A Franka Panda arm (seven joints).
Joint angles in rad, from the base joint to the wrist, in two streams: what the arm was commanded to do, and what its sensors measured. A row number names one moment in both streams.
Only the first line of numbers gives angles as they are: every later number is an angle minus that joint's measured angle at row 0.
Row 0, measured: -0.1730, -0.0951, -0.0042, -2.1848, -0.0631, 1.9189, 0.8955
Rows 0 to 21, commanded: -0.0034, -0.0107, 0.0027, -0.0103, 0.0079, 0.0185, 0.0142; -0.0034, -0.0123, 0.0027, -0.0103, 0.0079, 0.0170, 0.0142; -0.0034, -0.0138, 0.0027, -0.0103, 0.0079, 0.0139, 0.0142; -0.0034, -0.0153, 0.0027, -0.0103, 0.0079, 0.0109, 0.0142; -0.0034, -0.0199, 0.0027, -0.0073, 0.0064, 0.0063, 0.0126; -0.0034, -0.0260, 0.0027, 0.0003, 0.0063, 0.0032, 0.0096; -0.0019, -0.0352, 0.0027, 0.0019, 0.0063, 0.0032, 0.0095; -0.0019, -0.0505, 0.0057, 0.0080, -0.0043, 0.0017, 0.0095; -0.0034, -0.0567, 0.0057, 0.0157, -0.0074, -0.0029, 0.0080; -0.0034, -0.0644, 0.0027, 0.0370, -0.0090, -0.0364, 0.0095; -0.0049, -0.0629, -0.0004, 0.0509, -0.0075, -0.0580, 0.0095; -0.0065, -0.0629, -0.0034, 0.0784, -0.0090, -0.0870, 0.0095; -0.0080, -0.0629, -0.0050, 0.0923, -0.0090, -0.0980, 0.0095; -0.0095, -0.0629, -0.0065, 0.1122, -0.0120, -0.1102, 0.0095; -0.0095, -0.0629, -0.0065, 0.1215, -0.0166, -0.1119, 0.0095; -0.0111, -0.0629, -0.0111, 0.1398, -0.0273, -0.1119, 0.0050; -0.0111, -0.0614, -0.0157, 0.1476, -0.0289, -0.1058, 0.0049; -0.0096, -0.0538, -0.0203, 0.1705, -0.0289, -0.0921, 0.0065; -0.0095, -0.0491, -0.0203, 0.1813, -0.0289, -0.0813, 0.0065; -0.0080, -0.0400, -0.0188, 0.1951, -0.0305, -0.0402, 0.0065; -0.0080, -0.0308, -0.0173, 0.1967, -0.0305, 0.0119, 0.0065; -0.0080, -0.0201, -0.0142, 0.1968, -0.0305, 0.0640, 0.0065
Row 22, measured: -0.0087, -0.0609, -0.0211, 0.1643, -0.0143, -0.0394, -0.0001
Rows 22 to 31, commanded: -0.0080, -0.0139, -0.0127, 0.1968, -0.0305, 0.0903, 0.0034; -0.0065, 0.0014, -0.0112, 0.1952, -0.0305, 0.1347, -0.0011; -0.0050, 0.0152, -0.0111, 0.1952, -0.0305, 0.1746, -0.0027; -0.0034, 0.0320, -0.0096, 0.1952, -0.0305, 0.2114, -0.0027; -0.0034, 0.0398, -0.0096, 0.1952, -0.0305, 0.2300, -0.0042; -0.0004, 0.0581, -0.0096, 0.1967, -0.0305, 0.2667, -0.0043; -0.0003, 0.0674, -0.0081, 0.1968, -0.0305, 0.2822, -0.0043; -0.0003, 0.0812, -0.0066, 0.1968, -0.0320, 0.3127, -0.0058; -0.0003, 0.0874, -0.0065, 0.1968, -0.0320, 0.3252, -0.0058; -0.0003, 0.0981, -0.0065, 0.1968, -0.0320, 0.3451, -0.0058
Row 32, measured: -0.0006, 0.0594, -0.0127, 0.1760, -0.0153, 0.2909, -0.0021
